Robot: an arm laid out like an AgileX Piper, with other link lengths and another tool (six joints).
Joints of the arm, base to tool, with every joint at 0 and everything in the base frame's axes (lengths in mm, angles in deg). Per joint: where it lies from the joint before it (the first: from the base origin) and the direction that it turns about. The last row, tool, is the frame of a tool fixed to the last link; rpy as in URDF.
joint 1: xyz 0.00 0.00 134.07 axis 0 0 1
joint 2: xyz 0.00 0.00 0.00 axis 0 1 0
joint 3: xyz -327.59 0.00 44.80 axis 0 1 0
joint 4: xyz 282.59 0.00 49.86 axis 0.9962 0 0.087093
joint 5: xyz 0.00 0.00 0.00 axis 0 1 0
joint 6: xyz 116.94 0.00 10.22 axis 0.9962 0 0.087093
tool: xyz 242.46 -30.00 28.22 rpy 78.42 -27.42 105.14
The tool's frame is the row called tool.
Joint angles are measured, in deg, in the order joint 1, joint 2, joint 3, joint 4, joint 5, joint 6. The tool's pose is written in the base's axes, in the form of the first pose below.
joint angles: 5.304, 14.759, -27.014, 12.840, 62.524, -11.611
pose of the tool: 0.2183 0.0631 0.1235 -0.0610 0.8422 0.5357 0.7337 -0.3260 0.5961
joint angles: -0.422, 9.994, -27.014, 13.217, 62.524, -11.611
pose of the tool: 0.2235 0.0431 0.1423 -0.0234 0.8411 0.5404 0.6466 -0.3995 0.6498
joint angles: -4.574, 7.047, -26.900, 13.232, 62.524, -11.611
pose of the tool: 0.2252 0.0269 0.1527 0.0109 0.8426 0.5384 0.5832 -0.4428 0.6811
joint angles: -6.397, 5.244, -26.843, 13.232, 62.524, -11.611
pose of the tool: 0.2252 0.0198 0.1591 0.0214 0.8436 0.5365 0.5479 -0.4588 0.6995
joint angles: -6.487, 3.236, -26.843, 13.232, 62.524, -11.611
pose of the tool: 0.2242 0.0196 0.1669 0.0041 0.8457 0.5336 0.5225 -0.4568 0.7200
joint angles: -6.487, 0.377, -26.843, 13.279, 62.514, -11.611
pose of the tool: 0.2224 0.0200 0.1779 -0.0227 0.8483 0.5290 0.4861 -0.4530 0.7473
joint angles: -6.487, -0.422, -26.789, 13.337, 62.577, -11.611
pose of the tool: 0.2216 0.0205 0.1802 -0.0296 0.8487 0.5281 0.4774 -0.4522 0.7534
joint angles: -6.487, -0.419, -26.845, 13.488, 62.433, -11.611
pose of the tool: 0.2220 0.0212 0.1816 -0.0323 0.8475 0.5298 0.4751 -0.4534 0.7541
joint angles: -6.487, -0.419, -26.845, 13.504, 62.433, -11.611
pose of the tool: 0.2220 0.0213 0.1816 -0.0324 0.8474 0.5300 0.4752 -0.4535 0.7540
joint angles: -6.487, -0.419, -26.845, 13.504, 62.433, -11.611
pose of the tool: 0.2220 0.0213 0.1816 -0.0324 0.8474 0.5300 0.4752 -0.4535 0.7540
